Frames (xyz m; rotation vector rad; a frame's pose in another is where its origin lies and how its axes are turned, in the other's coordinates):
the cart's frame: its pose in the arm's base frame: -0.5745 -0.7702 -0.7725 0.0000 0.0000 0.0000
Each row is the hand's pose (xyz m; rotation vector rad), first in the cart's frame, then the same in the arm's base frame.
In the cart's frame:
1: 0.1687 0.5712 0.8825 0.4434 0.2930 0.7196
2: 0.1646 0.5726 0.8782 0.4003 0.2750 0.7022
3: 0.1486 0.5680 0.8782 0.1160 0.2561 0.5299
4: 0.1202 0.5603 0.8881 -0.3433 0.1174 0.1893
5: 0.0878 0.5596 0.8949 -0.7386 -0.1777 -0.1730
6: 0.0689 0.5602 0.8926 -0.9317 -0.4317 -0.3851
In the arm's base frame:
1: -0.4058 -0.1990 0.1100 0.4434 0.2930 0.7196
2: -0.4099 -0.1976 0.1057 0.4003 0.2750 0.7022
3: -0.4259 -0.2022 0.1057 0.1160 0.2561 0.5299
4: -0.4543 -0.2099 0.1156 -0.3433 0.1174 0.1893
5: -0.4867 -0.2106 0.1224 -0.7386 -0.1777 -0.1730
6: -0.5056 -0.2100 0.1201 -0.9317 -0.4317 -0.3851

